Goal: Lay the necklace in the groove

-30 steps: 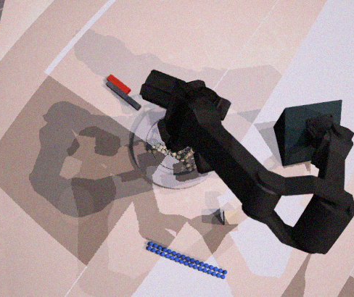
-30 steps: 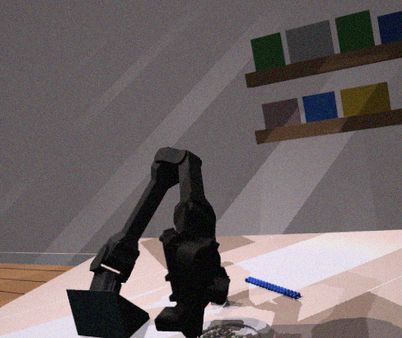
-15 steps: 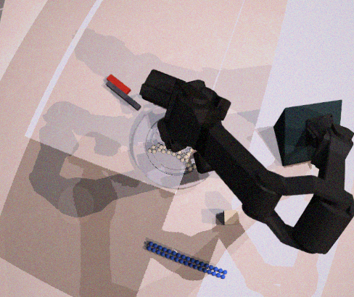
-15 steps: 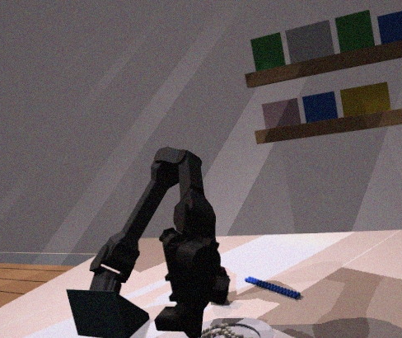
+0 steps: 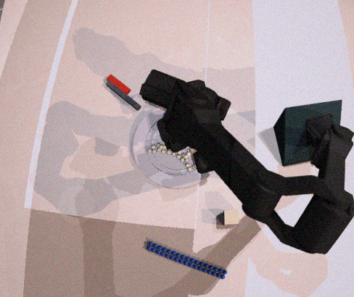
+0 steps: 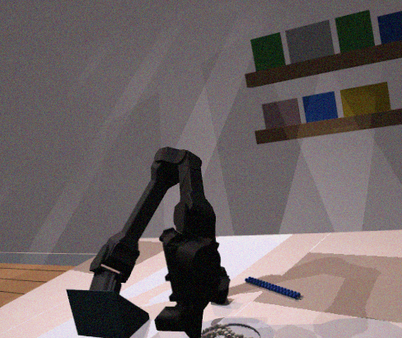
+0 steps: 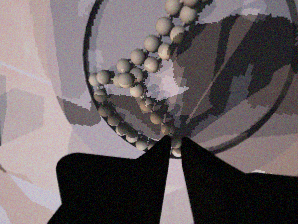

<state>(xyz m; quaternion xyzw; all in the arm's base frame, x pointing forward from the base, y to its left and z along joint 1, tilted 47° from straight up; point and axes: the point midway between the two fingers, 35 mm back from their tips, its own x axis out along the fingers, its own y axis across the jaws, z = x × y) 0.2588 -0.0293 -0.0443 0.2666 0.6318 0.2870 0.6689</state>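
My gripper tip is 5 cm short of the round bead board and 1 cm above it. Also, from my gripper tip: small beige cube: 19 cm to the left, 2 cm behind; then grey block: 16 cm to the right, 16 cm ahead, 1 cm below.
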